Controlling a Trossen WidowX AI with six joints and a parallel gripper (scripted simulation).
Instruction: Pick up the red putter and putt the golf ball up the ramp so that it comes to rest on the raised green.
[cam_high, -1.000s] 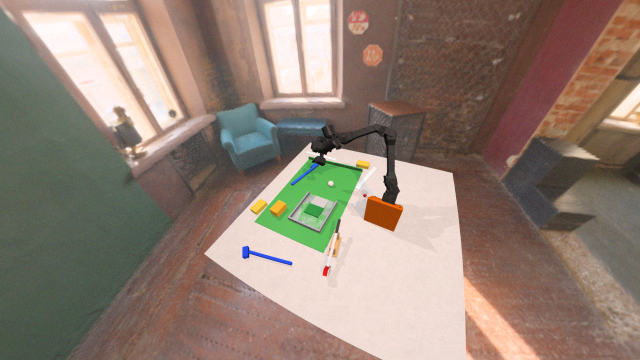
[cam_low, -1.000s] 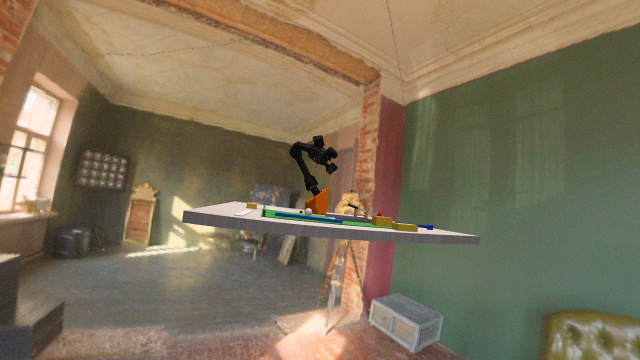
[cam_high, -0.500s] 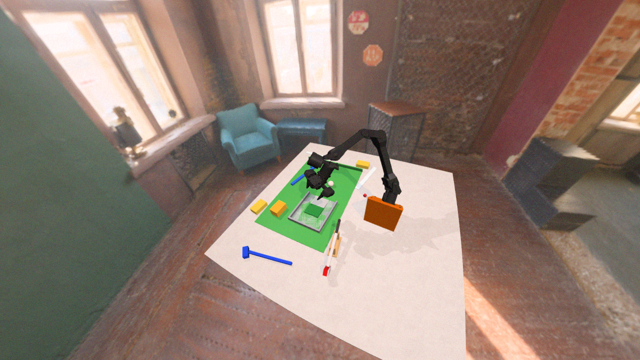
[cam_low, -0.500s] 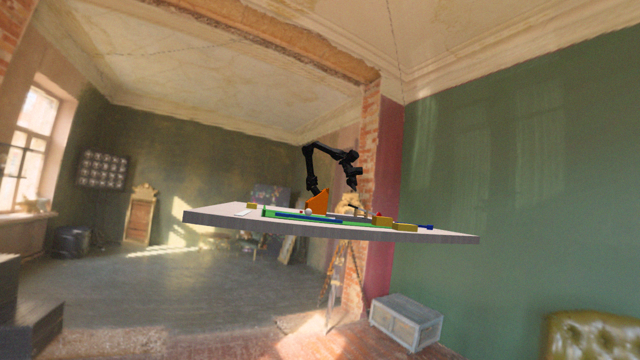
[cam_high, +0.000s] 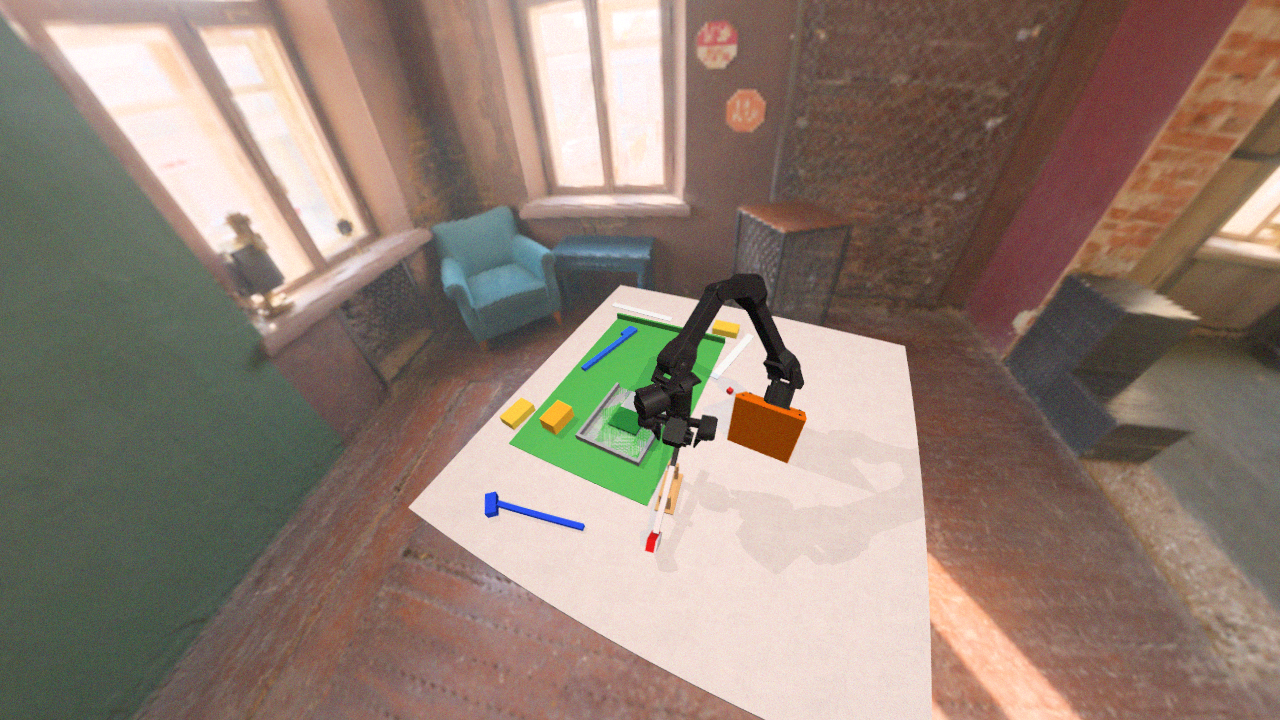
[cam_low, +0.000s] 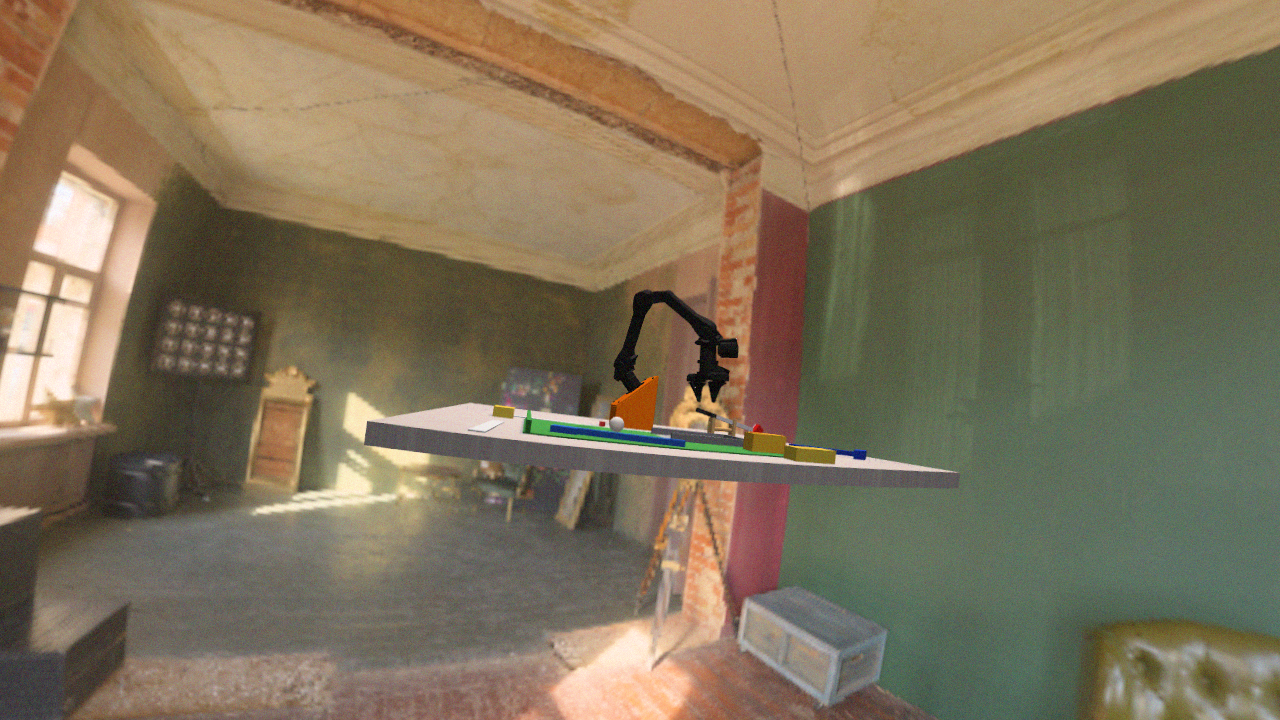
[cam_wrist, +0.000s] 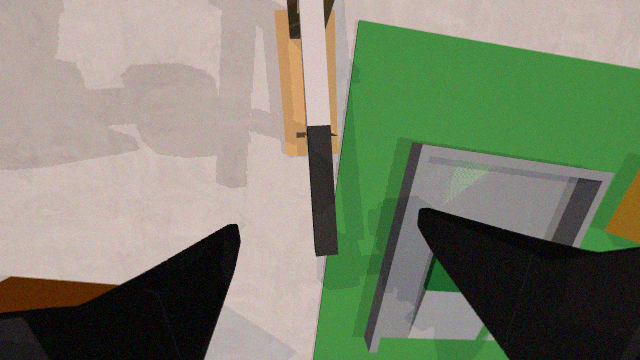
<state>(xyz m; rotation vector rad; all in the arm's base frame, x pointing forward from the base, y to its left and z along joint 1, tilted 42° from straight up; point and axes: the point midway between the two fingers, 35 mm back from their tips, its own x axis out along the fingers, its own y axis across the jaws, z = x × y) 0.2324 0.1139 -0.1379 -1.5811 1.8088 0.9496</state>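
Now: the small red ball 330 mm to the right of my gripper tip, 110 mm below it and 100 mm behind it. Also, from my gripper tip: white golf ball: 360 mm to the right, 150 mm ahead, 100 mm below; blue putter: 320 mm ahead, 260 mm to the left, 110 mm below.
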